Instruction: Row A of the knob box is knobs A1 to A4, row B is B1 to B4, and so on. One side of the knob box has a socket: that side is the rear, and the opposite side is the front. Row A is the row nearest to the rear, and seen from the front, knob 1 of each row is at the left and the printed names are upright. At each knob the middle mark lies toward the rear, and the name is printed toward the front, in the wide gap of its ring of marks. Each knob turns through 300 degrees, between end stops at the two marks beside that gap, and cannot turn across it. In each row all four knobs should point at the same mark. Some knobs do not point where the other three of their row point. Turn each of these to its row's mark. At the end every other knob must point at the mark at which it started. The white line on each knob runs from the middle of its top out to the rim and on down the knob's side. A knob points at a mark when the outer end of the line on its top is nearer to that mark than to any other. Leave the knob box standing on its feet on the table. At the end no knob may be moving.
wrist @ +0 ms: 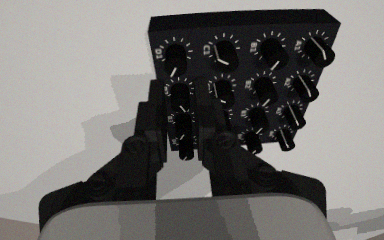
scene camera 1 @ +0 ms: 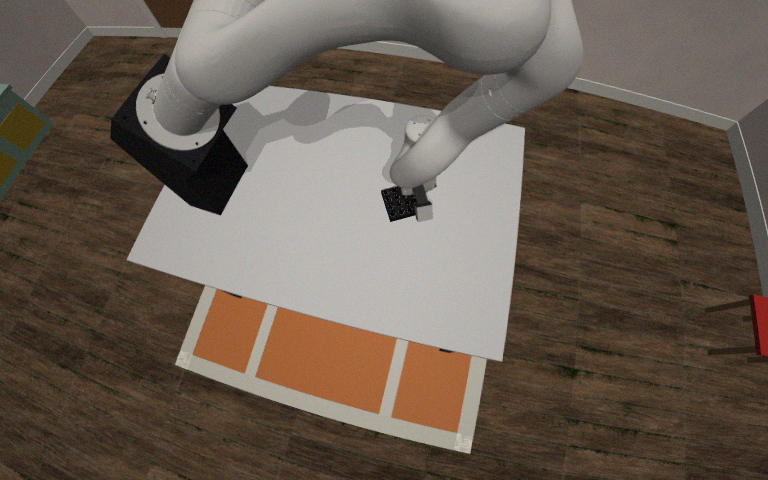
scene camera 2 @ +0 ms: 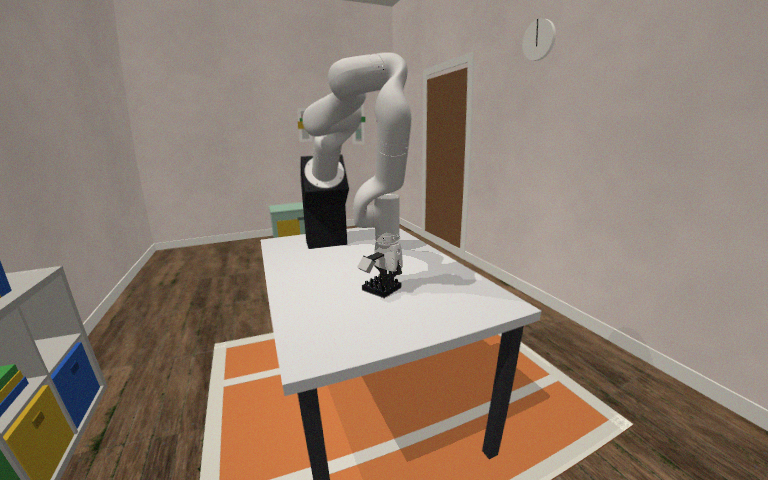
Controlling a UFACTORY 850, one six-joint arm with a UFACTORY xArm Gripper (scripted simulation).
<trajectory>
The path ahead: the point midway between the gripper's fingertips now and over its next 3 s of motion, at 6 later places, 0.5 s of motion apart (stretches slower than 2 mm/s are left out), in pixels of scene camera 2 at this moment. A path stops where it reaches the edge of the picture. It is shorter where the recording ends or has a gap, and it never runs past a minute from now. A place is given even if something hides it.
My gripper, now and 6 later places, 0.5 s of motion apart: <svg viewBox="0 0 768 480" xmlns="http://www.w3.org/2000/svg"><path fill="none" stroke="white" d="M388 286L387 283L387 277L387 277L387 276L387 276L387 275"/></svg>
</trajectory>
